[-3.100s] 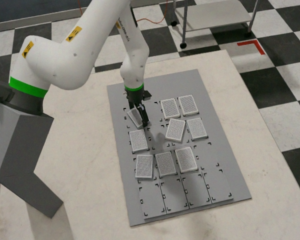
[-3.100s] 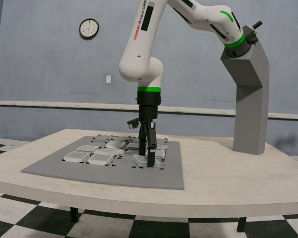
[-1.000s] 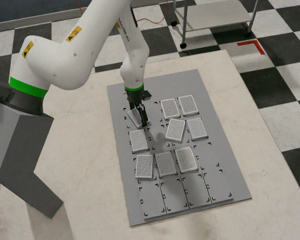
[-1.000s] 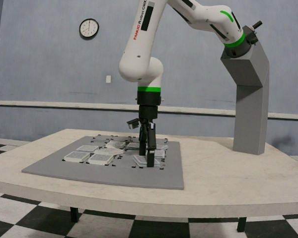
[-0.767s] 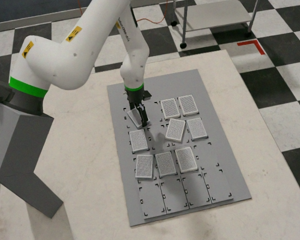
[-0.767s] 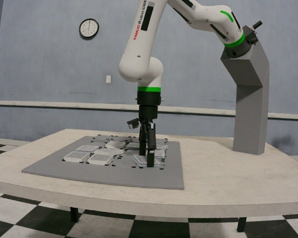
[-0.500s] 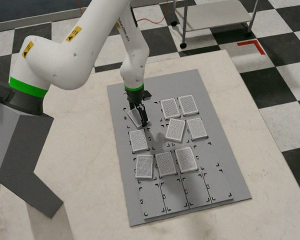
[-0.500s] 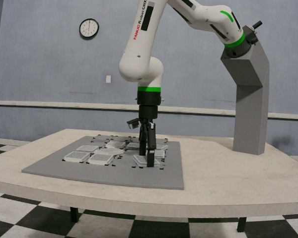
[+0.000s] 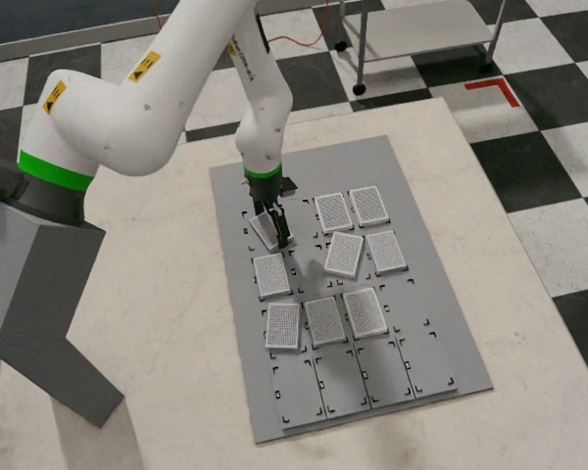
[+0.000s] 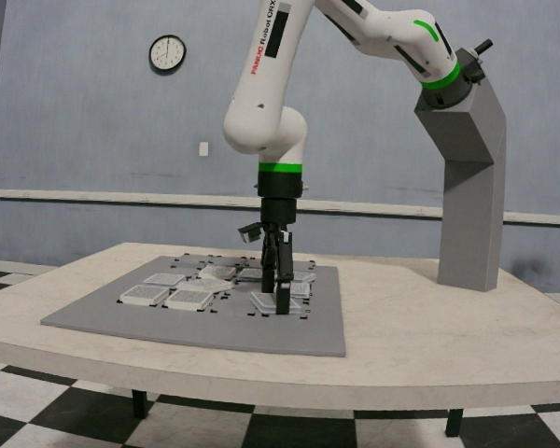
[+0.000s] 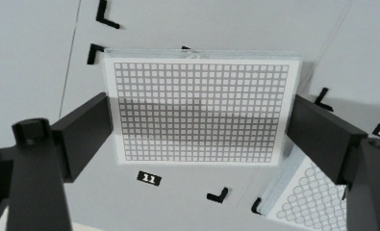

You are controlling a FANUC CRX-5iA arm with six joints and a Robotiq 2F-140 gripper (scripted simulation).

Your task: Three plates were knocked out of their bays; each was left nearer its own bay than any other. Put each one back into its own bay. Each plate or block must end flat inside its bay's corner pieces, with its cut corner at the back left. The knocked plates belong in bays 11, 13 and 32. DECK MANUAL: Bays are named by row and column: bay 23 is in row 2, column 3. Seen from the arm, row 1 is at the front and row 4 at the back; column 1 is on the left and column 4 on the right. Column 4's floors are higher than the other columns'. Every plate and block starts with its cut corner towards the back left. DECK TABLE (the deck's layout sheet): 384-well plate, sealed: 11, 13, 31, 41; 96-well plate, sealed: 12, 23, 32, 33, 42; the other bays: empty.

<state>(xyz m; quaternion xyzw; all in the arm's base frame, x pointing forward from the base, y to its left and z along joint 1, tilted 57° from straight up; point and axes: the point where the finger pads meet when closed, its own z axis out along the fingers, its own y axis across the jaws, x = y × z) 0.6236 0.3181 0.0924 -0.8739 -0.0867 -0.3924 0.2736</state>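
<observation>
Right now my hand is 1 cm above the plate. Also, from my hand: bay label 21: 3 cm ahead, 2 cm to the left, 2 cm below; then bay label 11: 8 cm behind, 1 cm to the left, 2 cm below.
</observation>
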